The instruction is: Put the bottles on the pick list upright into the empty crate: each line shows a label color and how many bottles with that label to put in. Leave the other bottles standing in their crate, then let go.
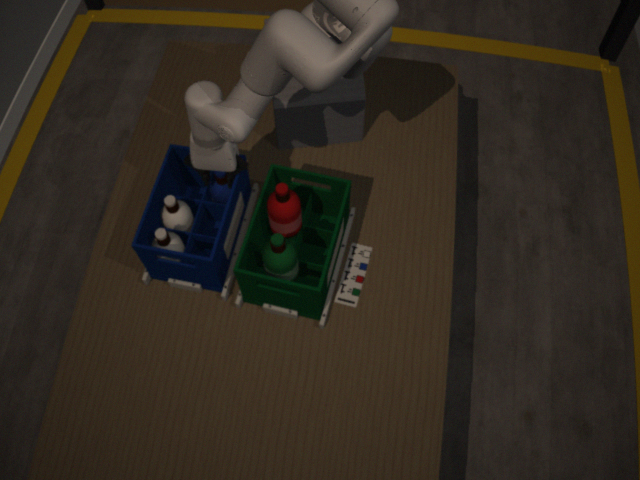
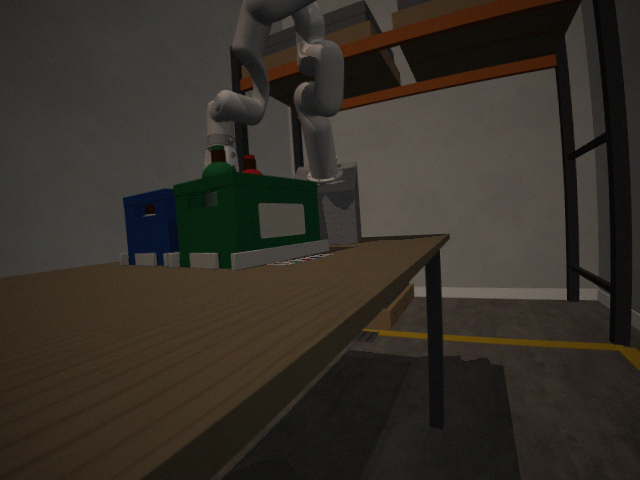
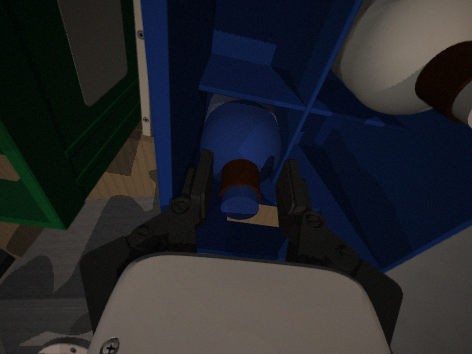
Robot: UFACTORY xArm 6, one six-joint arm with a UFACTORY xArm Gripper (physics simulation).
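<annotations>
Green bottle (image 1: 279,254), same spot in image 2 (image 2: 214,162). In image 3 the green bottle is out of frame.
</annotations>
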